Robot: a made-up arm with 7 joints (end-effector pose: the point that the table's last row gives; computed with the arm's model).
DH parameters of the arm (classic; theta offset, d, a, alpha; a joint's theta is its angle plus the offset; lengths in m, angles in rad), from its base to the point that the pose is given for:
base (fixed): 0 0 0 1.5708
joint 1: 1.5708 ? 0 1.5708
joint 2: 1.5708 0 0 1.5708
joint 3: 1.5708 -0.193 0 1.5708
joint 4: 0 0 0 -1.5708
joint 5: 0 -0.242 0 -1.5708
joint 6: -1.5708 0 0 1.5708
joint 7: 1.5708 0 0 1.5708
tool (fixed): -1.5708 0 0 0
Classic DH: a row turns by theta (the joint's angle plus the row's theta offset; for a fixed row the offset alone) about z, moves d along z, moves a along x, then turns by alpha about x.
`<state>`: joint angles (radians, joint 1 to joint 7).
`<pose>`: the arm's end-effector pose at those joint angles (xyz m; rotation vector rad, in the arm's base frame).
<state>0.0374 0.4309 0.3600 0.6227 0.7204 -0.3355 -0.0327</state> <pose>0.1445 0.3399 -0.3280 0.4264 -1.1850 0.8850</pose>
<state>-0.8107 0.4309 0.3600 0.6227 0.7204 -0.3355 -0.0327</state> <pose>-0.1505 0.3399 -0.3253 0.7105 -0.4024 0.5957</pose>
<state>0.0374 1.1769 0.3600 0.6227 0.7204 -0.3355 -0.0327</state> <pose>0.1359 0.5108 -0.0986 1.0423 -1.4924 0.4354</pose>
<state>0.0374 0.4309 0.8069 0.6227 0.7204 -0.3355 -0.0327</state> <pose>0.1092 0.3873 -0.3075 0.5942 -1.2832 1.3054</pose>
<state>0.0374 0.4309 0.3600 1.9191 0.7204 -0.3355 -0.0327</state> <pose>0.2152 0.2509 -0.0588 -0.0385 -2.4091 0.3521</pose>
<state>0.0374 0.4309 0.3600 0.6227 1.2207 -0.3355 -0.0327</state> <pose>0.1445 0.3399 -0.3280 0.2725 -1.2240 1.3976</pose>
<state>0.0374 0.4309 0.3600 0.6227 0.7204 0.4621 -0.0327</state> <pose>0.1445 0.3399 -0.3280 0.0609 -0.4437 0.9070</pose>
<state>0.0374 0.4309 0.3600 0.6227 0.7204 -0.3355 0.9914</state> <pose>0.1445 0.3399 -0.3280 -0.4063 -1.4653 0.1907</pose>
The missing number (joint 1, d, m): -0.132
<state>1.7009 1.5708 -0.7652 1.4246 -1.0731 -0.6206 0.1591</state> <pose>0.1420 0.3603 0.1927 2.2727 -0.5804 -1.6539</pose>
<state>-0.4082 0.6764 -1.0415 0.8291 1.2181 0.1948 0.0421</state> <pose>-0.0659 0.2350 -0.3794 -0.1198 0.2213 0.0515</pose>
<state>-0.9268 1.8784 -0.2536 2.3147 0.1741 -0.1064 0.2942</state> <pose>0.0765 0.1733 -0.1581 -0.6209 -0.4857 -1.8534</pose>
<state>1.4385 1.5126 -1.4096 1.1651 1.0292 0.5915 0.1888</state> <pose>0.2385 0.4073 0.0043 0.4682 -0.8723 -0.0204</pose>
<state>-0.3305 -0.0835 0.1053 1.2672 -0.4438 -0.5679 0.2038</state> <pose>0.1308 0.1341 -0.3266 -0.0181 -1.4237 -0.4909</pose>
